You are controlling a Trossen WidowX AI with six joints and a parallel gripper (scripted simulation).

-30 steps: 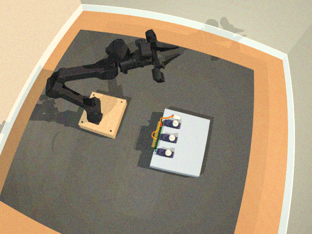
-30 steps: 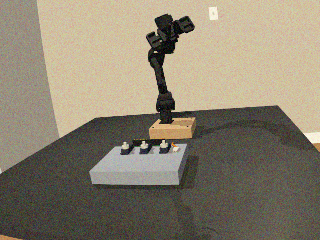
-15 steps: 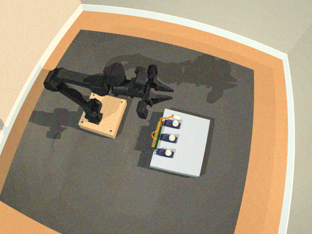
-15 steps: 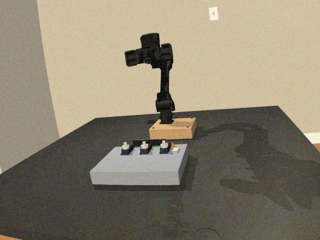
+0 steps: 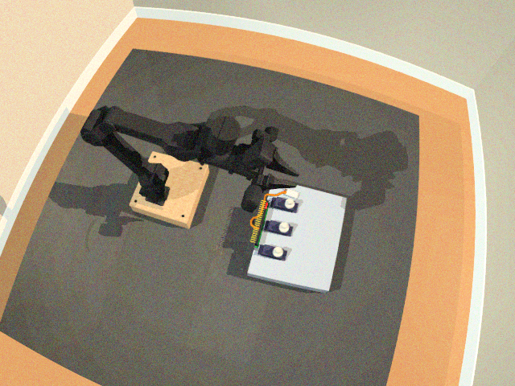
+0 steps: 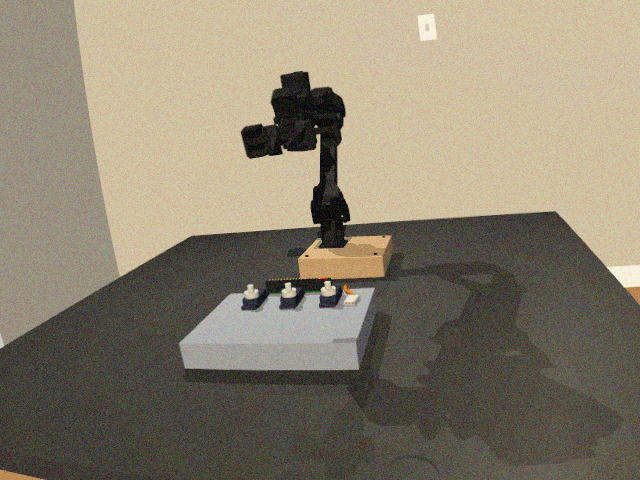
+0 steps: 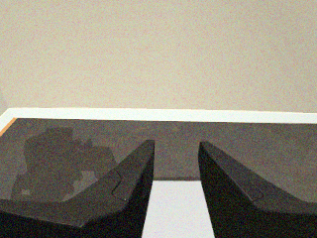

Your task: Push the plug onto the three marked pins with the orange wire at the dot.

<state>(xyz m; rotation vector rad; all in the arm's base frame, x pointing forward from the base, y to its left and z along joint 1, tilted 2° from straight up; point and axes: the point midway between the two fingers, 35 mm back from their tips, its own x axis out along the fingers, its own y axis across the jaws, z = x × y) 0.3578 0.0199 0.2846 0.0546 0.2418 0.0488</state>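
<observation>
The red band is 6 cm behind my gripper tip, 3 cm to the left of it and 26 cm below it. The rest, counted from my gripper tip: servo 1 cm behind, 2 cm to the right, 29 cm below; grey holder 10 cm ahead, 2 cm to the right, 31 cm below.
</observation>
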